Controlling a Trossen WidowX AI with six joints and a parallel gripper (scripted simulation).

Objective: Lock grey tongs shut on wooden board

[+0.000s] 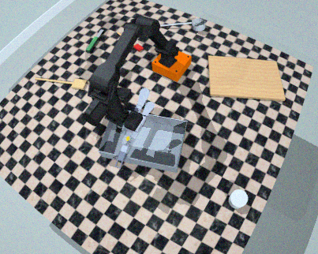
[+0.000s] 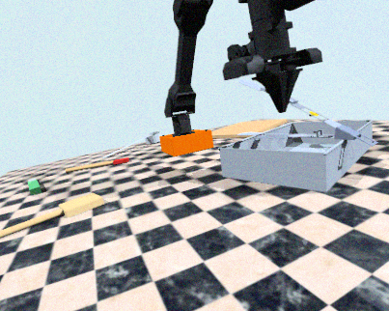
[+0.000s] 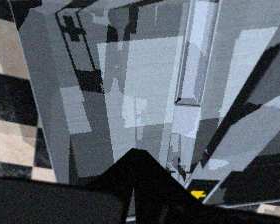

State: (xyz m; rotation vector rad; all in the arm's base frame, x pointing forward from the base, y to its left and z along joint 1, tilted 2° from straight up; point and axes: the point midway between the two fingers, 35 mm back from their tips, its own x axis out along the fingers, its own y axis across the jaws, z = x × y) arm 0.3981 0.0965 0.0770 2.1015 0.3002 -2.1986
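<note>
The yellow mark lies 2 cm ahead of my gripper tip, 5 cm to the left of it and 1 cm below it. Also, from my gripper tip: grey roasting tin 4 cm behind, 7 cm to the left, 8 cm below; tongs arm 5 cm behind, 3 cm to the left, 5 cm below; white disc 7 cm behind, 49 cm to the left, 9 cm below.
</note>
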